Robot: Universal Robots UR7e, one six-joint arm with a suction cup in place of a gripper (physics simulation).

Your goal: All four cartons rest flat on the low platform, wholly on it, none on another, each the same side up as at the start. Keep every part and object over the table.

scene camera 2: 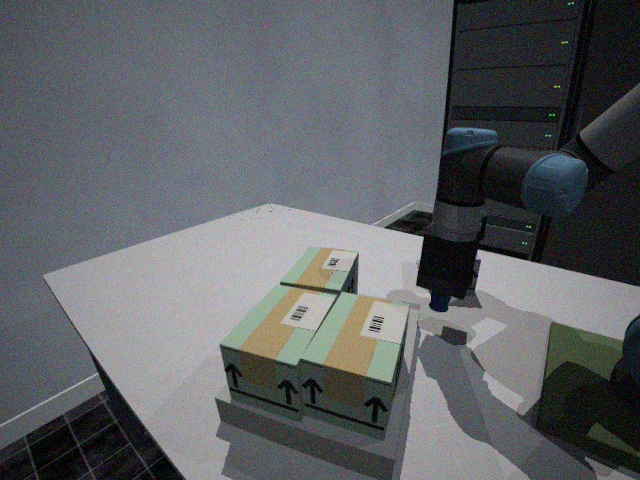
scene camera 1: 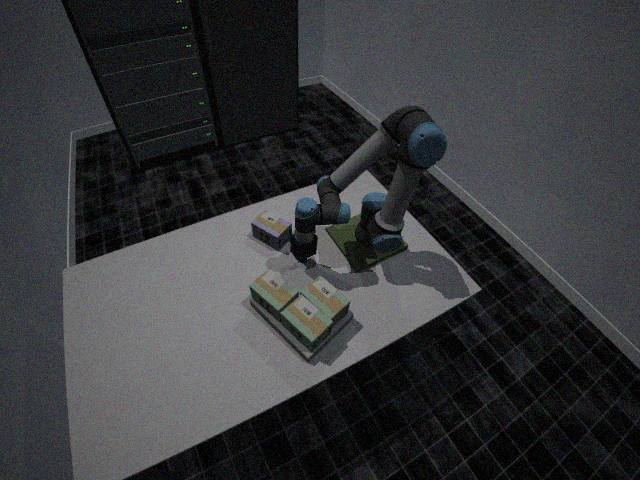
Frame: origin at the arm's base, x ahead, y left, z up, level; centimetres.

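Seen in the pictures: hand, its tool point: (scene camera 2: 438, 306).
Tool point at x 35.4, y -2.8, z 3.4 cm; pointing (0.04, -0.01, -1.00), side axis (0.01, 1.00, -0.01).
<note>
Pixels of each thing's middle, then the offset from my tool point to it. "spot": a spot on its surface instead. Level surfaces: height alone.
- low grey platform, middle of its body: (scene camera 2: 336, 355) (scene camera 1: 301, 309) dx +11.9, dy +17.7, dz -3.4 cm
- robot's side, a spot on its surface: (scene camera 2: 356, 341) (scene camera 1: 330, 300) spot: dx +4.6, dy +25.6, dz +8.6 cm
- purple carton, middle of its body: (scene camera 2: 448, 262) (scene camera 1: 272, 230) dx +2.6, dy -22.2, dz -1.0 cm
- white table, height of its surface: dz -5.8 cm
Three green cartons with orange tape and white labels sit flat, side by side on the low grey platform (scene camera 1: 281, 329) (scene camera 2: 310, 431): one at the left (scene camera 1: 269, 293) (scene camera 2: 310, 268), one in front (scene camera 1: 307, 321) (scene camera 2: 268, 330), and one on the robot's side (scene camera 1: 333, 298) (scene camera 2: 356, 341). A purple carton (scene camera 1: 270, 230) (scene camera 2: 476, 267) with orange tape stands upright on the table, apart from the platform; in scene camera 2 it is mostly hidden behind the gripper. My suction gripper (scene camera 1: 308, 261) (scene camera 2: 439, 301) points down above the table between the purple carton and the platform. Its blue cup holds no carton and counts as open.
The robot's base stands on a green plate (scene camera 1: 340, 233) (scene camera 2: 578, 338) on the white table (scene camera 1: 155, 330) (scene camera 2: 180, 279). The arm reaches over the table from there. A dark server rack (scene camera 1: 250, 72) (scene camera 2: 509, 87) stands beyond the table's far edge.
</note>
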